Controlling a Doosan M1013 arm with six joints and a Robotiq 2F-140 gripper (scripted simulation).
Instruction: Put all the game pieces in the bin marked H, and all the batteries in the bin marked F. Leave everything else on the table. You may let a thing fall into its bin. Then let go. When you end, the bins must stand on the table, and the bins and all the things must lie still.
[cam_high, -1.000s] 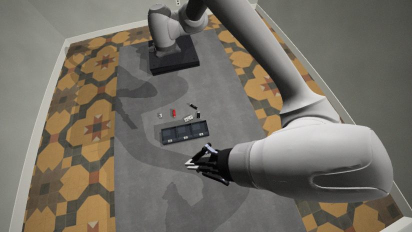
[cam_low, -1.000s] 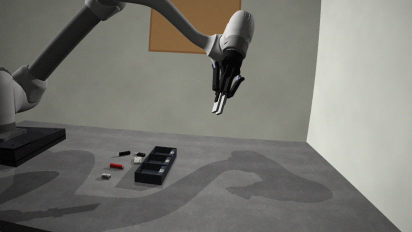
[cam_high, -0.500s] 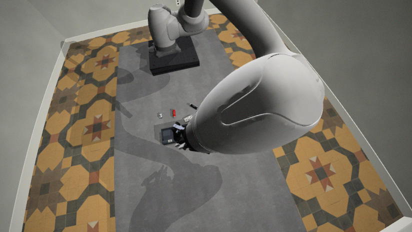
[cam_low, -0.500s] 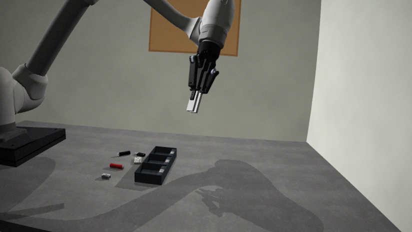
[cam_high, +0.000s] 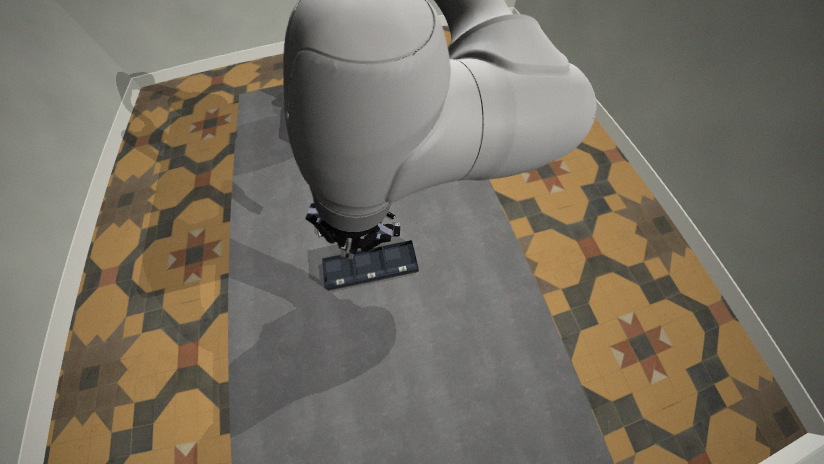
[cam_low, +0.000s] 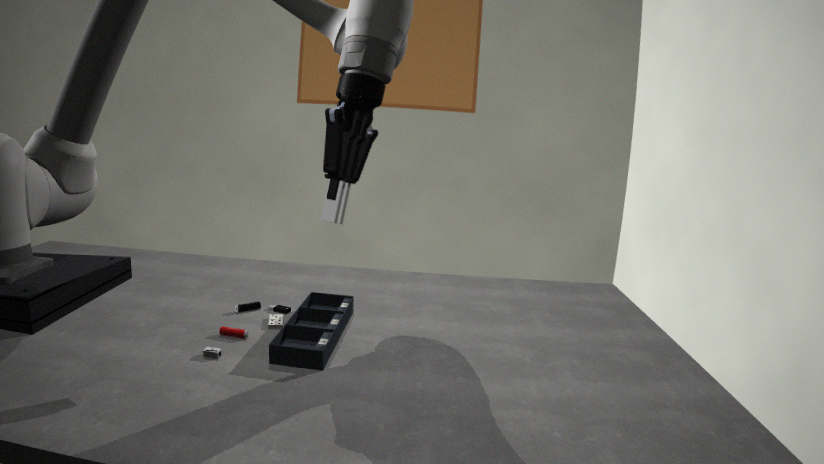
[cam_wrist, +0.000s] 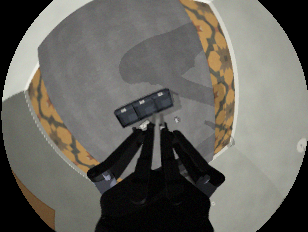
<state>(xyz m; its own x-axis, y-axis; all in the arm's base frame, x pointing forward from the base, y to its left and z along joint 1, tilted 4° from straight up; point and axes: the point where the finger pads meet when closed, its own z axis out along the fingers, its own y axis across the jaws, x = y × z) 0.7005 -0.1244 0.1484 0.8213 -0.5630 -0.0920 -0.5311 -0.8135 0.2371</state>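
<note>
Right now my hand is 30 mm past the black three-compartment bin, 20 mm to the right of it and 220 mm above it. Also, from my hand: white domino: 100 mm behind, 70 mm to the left, 230 mm below; then silver-grey thing: 180 mm behind, 80 mm to the right, 230 mm below; then red battery: 170 mm behind, 230 mm below.
</note>
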